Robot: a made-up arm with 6 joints. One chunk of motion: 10 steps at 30 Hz.
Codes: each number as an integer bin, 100 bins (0 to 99) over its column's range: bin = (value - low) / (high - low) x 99, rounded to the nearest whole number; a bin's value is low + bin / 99 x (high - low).
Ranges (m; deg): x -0.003..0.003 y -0.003..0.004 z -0.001..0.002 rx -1.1..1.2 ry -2..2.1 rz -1.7..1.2
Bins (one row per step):
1: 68 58 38 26 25 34
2: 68 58 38 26 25 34
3: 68 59 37 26 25 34
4: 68 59 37 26 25 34
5: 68 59 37 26 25 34
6: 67 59 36 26 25 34
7: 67 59 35 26 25 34
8: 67 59 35 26 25 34
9: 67 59 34 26 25 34
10: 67 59 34 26 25 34
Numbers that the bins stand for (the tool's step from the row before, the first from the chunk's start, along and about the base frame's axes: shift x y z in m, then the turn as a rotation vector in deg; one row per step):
1: 0.00112 0.00110 0.00015 -0.496 -0.965 -0.704
2: 0.00112 0.00110 0.00015 -0.496 -0.965 -0.704
3: 0.00112 0.00117 0.00012 -0.496 -0.965 -0.704
4: 0.00112 0.00117 0.00012 -0.496 -0.965 -0.704
5: 0.00112 0.00117 0.00012 -0.496 -0.965 -0.704
6: 0.00106 0.00117 0.00009 -0.496 -0.965 -0.704
7: 0.00106 0.00117 0.00006 -0.496 -0.965 -0.704
8: 0.00106 0.00117 0.00006 -0.496 -0.965 -0.704
9: 0.00106 0.00117 0.00003 -0.496 -0.965 -0.704
10: 0.00106 0.00117 0.00003 -0.496 -0.965 -0.704

